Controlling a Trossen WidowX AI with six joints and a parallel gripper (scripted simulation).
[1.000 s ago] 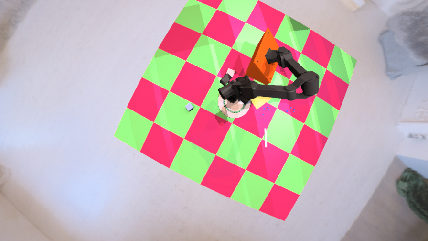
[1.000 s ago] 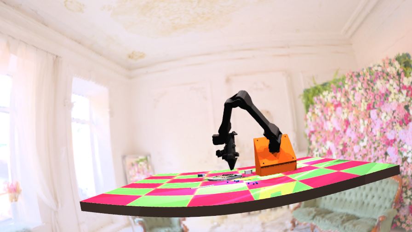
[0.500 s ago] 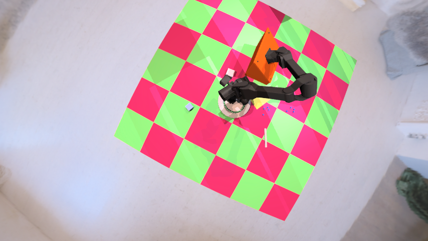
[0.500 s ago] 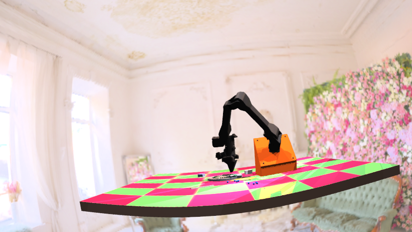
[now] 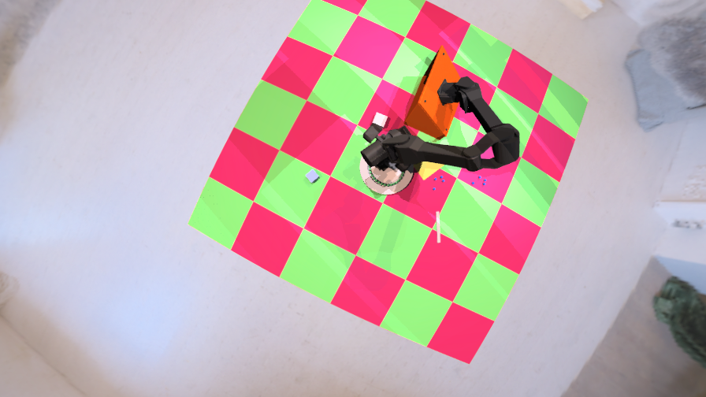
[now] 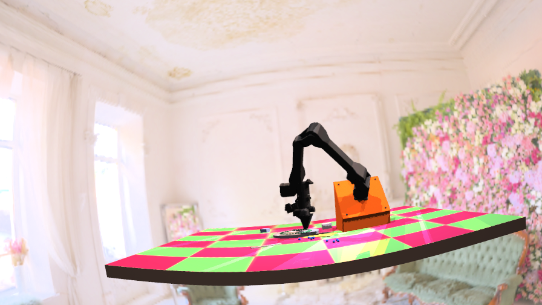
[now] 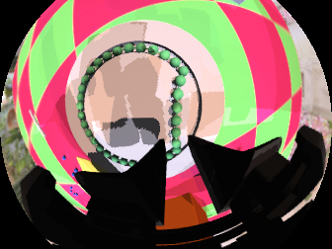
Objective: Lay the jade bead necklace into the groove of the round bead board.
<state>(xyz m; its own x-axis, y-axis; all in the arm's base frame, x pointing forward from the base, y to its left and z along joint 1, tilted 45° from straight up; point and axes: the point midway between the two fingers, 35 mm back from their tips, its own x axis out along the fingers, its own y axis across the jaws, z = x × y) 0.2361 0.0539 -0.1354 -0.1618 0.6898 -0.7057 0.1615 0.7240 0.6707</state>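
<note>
My gripper tip is now 40 mm short of the round bead board, 40 mm to the right of it and 10 mm above it. The rest, counted from my gripper tip: pale blue cube (220 mm ahead, 180 mm to the right, 10 mm below); then white cube (90 mm behind, 80 mm to the right); then yellow patch (70 mm behind, 160 mm to the left, 10 mm below).
</note>
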